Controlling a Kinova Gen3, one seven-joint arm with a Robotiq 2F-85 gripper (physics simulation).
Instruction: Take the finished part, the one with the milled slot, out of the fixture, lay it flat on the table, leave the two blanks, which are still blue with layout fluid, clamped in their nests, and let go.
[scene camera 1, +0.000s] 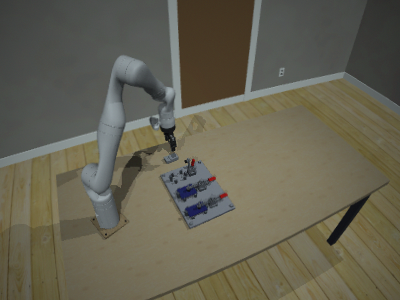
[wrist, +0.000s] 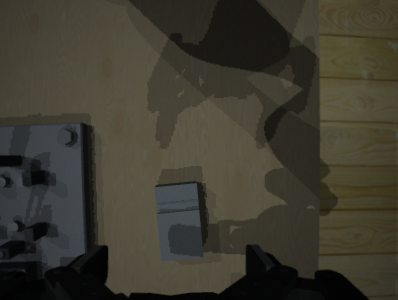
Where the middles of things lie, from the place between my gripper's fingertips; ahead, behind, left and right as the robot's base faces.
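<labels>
Finished part (wrist: 178, 217): my hand 9 cm above it. Grey fixture plate (scene camera 1: 213, 189), from my hand: 9 cm below, 4 cm ahead, 26 cm to the right.
</labels>
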